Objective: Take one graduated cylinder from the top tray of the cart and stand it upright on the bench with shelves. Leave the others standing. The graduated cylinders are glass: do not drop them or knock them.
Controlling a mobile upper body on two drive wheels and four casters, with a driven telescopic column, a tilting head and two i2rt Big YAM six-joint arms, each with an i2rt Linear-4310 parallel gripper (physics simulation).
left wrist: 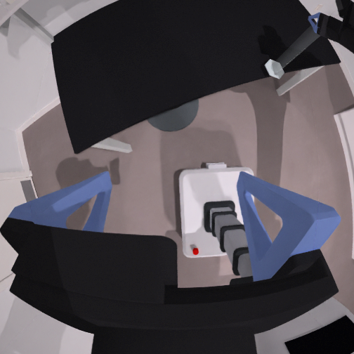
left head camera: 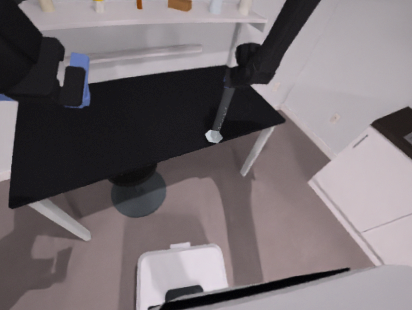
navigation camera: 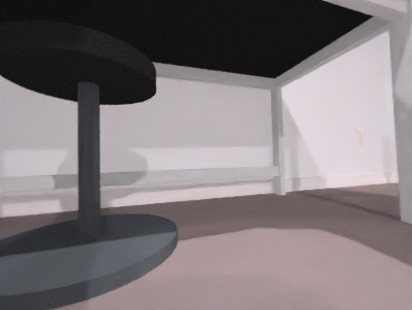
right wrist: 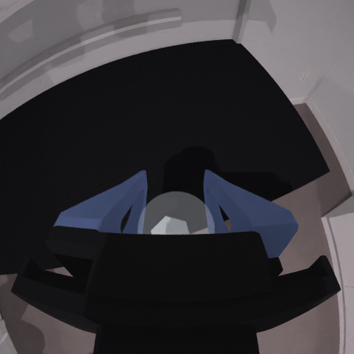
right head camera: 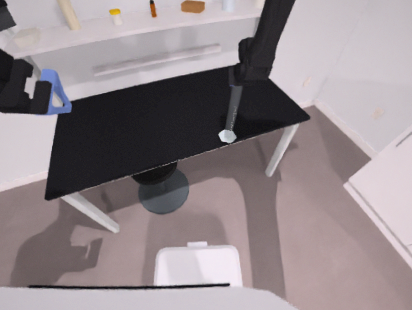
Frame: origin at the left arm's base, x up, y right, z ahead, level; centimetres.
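Where they show: left gripper, fingertip midpoint: [left head camera: 55, 98] [right head camera: 45, 107]; right gripper, fingertip midpoint: [left head camera: 228, 80].
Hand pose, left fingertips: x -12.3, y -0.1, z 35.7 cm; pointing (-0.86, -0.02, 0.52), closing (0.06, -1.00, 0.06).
Observation:
Each offset is from my left fingertips to the top centre of the thing. Level surfaces: height alone.
A clear graduated cylinder @(dx -19.8, dy +42.7, dz +40.0 cm) [left head camera: 223, 110] [right head camera: 233, 110] [left wrist: 300, 49] [right wrist: 175, 212] with a pale hexagonal foot hangs foot down from my right gripper [left head camera: 229, 82] [right head camera: 235, 84] [right wrist: 174, 177], which is shut on its upper part. In the head views its foot shows against the black top of the bench @(dx -57.4 cm) [left head camera: 140, 115] [right head camera: 150, 120] [left wrist: 175, 55] [right wrist: 125, 115], near the front edge at the right; I cannot tell the gap beneath it. My left gripper [right head camera: 41, 95] [left wrist: 173, 178] is open and empty, at the left of the head views. The cart and the other cylinders do not show.
A shelf [left head camera: 140, 19] [right head camera: 140, 27] above the bench's back holds bottles and a brown block @(dx -7.7, dy +25.8, dz +99.6 cm) [left head camera: 180, 5] [right head camera: 193, 6]. A round stool [left head camera: 137, 195] [right head camera: 164, 192] [navigation camera: 89, 150] stands under the front edge. A white cabinet [left head camera: 365, 180] stands at the right.

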